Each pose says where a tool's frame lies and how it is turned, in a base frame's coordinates. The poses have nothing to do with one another.
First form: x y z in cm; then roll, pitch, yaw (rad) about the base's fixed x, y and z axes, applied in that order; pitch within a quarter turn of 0, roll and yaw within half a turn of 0.
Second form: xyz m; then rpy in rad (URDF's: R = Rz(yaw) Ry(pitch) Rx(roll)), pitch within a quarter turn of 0, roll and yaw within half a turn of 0. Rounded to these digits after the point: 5 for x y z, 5 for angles.
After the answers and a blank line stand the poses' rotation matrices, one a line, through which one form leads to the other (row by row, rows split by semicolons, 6 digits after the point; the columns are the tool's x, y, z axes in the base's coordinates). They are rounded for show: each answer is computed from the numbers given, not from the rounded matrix.
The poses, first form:
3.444, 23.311, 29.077, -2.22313, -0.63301, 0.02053
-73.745, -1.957, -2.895, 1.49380, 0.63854, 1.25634
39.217, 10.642, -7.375, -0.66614, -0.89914, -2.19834
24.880, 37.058, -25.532, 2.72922, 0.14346, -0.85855
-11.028, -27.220, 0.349, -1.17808, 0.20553, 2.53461
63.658, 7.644, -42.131, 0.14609, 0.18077, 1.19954
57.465, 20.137, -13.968, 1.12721, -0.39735, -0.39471
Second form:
0.03444, 0.23311, 0.29077, -2.22313, -0.63301, 0.02053
-0.73745, -0.01957, -0.02895, 1.49380, 0.63854, 1.25634
0.39217, 0.10642, -0.07375, -0.66614, -0.89914, -2.19834
0.24880, 0.37058, -0.25532, 2.72922, 0.14346, -0.85855
-0.11028, -0.27220, 0.00349, -1.17808, 0.20553, 2.53461
0.63658, 0.07644, -0.42131, 0.14609, 0.18077, 1.19954
0.57465, 0.20137, -0.13968, 1.12721, -0.39735, -0.39471

0.806081 0.482469 0.342722; 0.016551 -0.597264 0.801874; 0.591574 -0.640703 -0.489428
0.248357 0.110655 0.962327; 0.763593 0.588910 -0.264785; -0.596024 0.800588 0.061764
-0.365379 0.352391 0.861579; -0.503721 -0.853198 0.135345; 0.782792 -0.384544 0.489247
0.646822 -0.656000 -0.388954; -0.749120 -0.642121 -0.162786; -0.142968 0.396667 -0.906761
-0.804085 -0.063419 -0.591122; 0.558387 -0.421886 -0.714294; -0.204086 -0.904428 0.374645
0.356875 -0.912451 0.200183; 0.916688 0.383311 0.112943; -0.179787 0.143199 0.973227
0.851189 -0.157611 -0.500637; -0.354581 0.530587 -0.769902; 0.386976 0.832848 0.395744

